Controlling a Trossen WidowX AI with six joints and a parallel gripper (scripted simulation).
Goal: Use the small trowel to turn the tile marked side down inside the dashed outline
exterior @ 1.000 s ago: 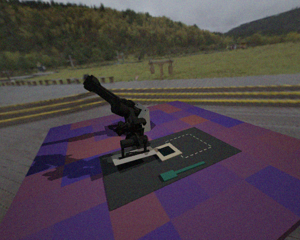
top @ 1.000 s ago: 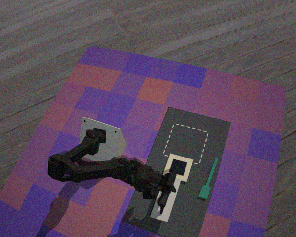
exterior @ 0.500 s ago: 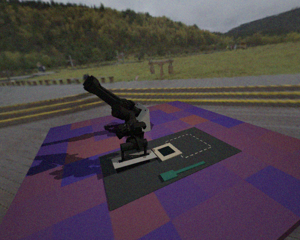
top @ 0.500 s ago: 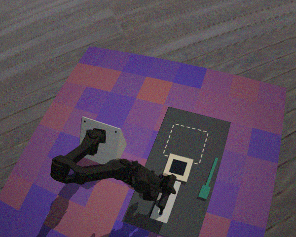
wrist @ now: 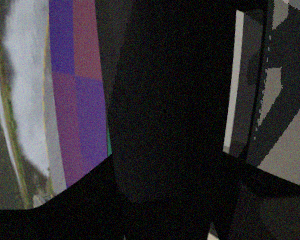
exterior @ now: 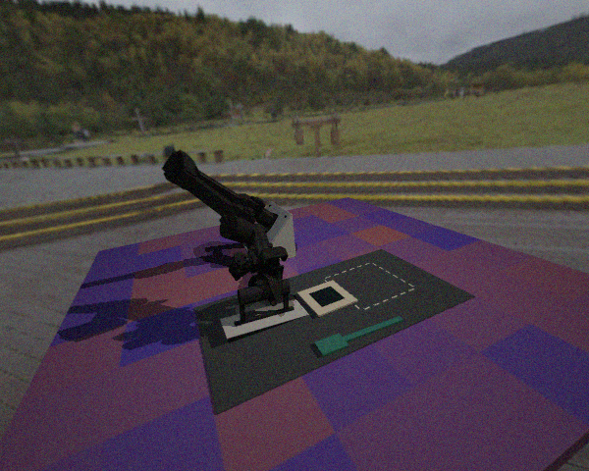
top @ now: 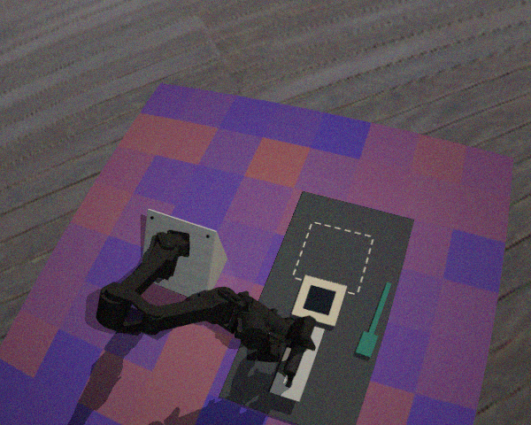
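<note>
My gripper tip is 14 cm short of the green trowel, 11 cm to the right of it and 5 cm above it. Round my gripper tip: dark mat: 14 cm to the left, 8 cm below; tan square tile: 15 cm to the left, 5 cm below, 2 cm behind.
</note>
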